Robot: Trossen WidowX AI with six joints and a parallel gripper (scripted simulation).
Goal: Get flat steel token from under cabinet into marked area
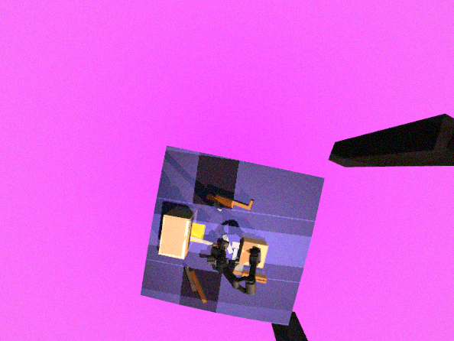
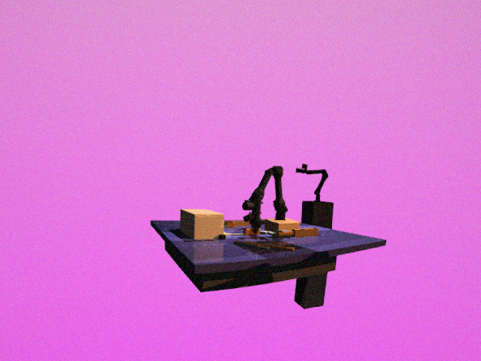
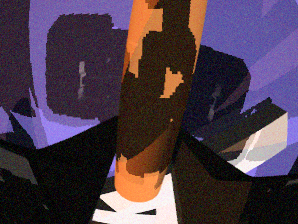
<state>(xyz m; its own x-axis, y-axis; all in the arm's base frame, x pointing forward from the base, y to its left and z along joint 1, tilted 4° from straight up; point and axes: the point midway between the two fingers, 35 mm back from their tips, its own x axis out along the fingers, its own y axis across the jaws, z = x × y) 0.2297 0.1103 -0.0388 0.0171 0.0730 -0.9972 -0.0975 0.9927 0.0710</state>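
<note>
Now: the grey bar 30 mm behind my gripper tip and 50 mm to the right of it. From my gripper tip the other things lie so: small white piece 160 mm ahead, 290 mm to the right; then orange block 250 mm behind, 130 mm to the left, 20 mm above; then orange bar 160 mm ahead, 340 mm to the right, 10 mm above.
</note>
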